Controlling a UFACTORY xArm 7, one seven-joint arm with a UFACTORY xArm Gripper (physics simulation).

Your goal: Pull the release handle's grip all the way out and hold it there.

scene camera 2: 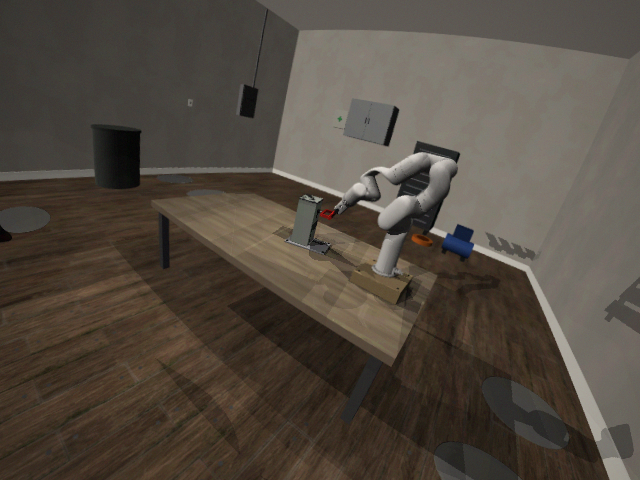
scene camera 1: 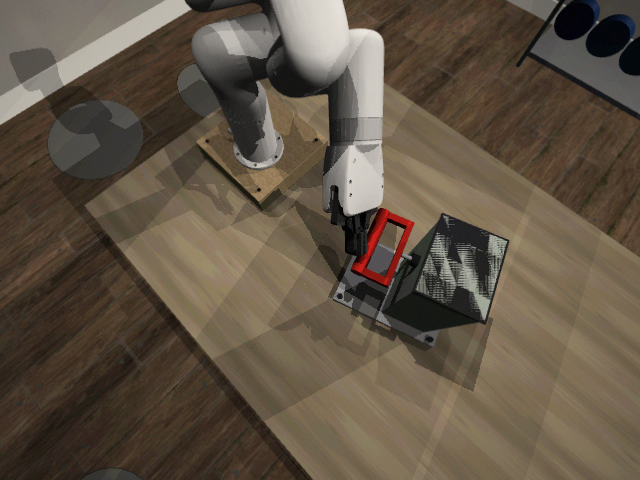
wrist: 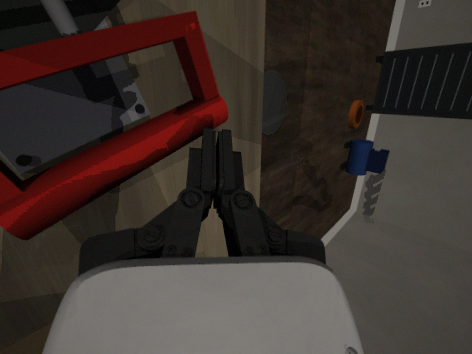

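The red release handle is a rectangular frame with a thick round grip bar [scene camera 1: 375,229] [wrist: 115,160]. A short grey rod [scene camera 1: 407,256] [wrist: 61,17] joins the frame's inner bar to the dark-topped housing [scene camera 1: 460,273] [scene camera 2: 306,222]. My gripper [scene camera 1: 356,252] [scene camera 2: 338,209] [wrist: 214,144] is shut and empty. Its fingers are together on the robot's side of the grip bar, outside the frame's opening. In the wrist view the fingertips lie just below the bar's right end. Whether they touch the bar is not clear.
The housing stands on a grey bolted base plate [scene camera 1: 356,301] [wrist: 40,115] on the wooden table [scene camera 1: 289,330] [scene camera 2: 232,232]. The arm's wooden mounting block [scene camera 1: 289,175] [scene camera 2: 372,285] stands on the table's robot side. A blue object [scene camera 2: 458,245] [wrist: 358,157] and an orange ring lie on the floor behind.
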